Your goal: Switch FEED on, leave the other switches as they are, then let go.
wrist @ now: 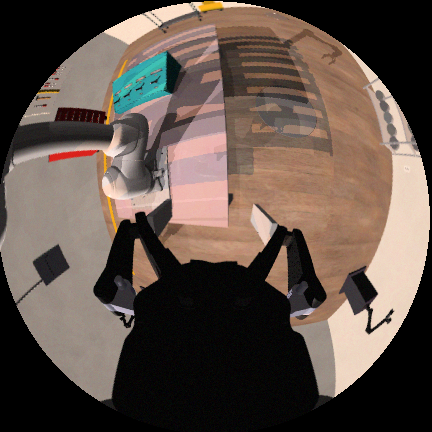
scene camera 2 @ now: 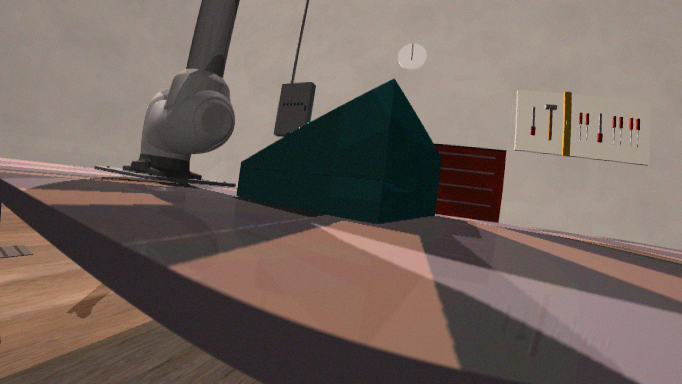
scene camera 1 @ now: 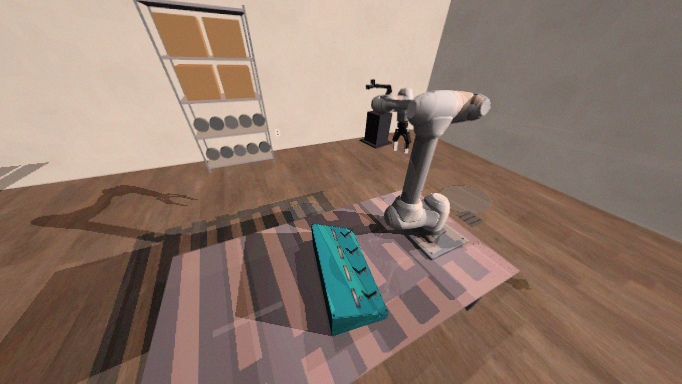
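Where they show: gripper, fingertip midpoint: (wrist: 211, 209) (scene camera 1: 400, 151); arm's base, link origin: (wrist: 147, 178) (scene camera 2: 163, 174) (scene camera 1: 427, 228).
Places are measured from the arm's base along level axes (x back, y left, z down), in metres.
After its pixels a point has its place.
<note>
A teal wedge-shaped switch console (scene camera 1: 332, 295) @(x -0.814, y 0.050, z -0.156 m) (scene camera 2: 325, 170) @(x -0.614, y -0.318, z -0.046 m) (wrist: 160, 60) @(x -0.645, y -0.291, z -0.138 m) stands on the pink and grey table (scene camera 1: 185, 300) @(x -1.337, y -0.402, z 0.011 m) (scene camera 2: 325, 280) @(x -0.672, y -0.549, z 0.011 m) (wrist: 197, 205) @(x 0.209, y -0.259, z 0.011 m). Its sloped face carries several black switch levers in a row, with pale labels beside them. The labels are too small to read, so I cannot tell which switch is FEED or how each is set. In scene camera 2 the switch face is hidden. My gripper (scene camera 1: 401, 148) @(x 0.155, y -0.451, z -0.348 m) (wrist: 211, 209) @(x 0.155, y -0.451, z -0.348 m) is open and empty. It hangs high beyond the arm's base, well apart from the console, and does not show in scene camera 2.
The arm's base plate (scene camera 1: 440, 248) @(x -0.077, y 0.143, z -0.002 m) is fixed to the table beside the console. A black pedestal (scene camera 1: 377, 129) (wrist: 360, 290) stands on the floor by the wall. A shelf rack (scene camera 1: 192, 7) stands at the back wall. A red tool cabinet (scene camera 2: 470, 182) (wrist: 80, 116) stands beyond the table.
</note>
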